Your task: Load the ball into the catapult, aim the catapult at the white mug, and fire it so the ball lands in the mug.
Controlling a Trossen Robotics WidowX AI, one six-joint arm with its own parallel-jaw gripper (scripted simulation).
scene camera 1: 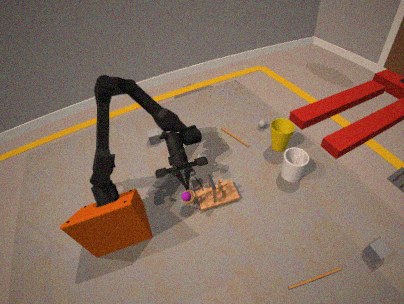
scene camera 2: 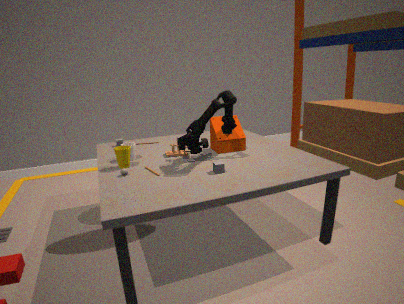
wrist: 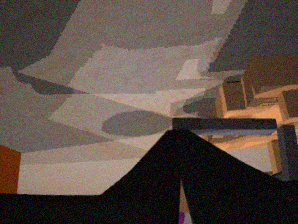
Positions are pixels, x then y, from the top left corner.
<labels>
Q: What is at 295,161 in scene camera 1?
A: A white mug.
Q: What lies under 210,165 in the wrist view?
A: The gripper.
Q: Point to a catapult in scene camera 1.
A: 223,193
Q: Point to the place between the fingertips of the gripper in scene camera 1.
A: At 187,190
</labels>
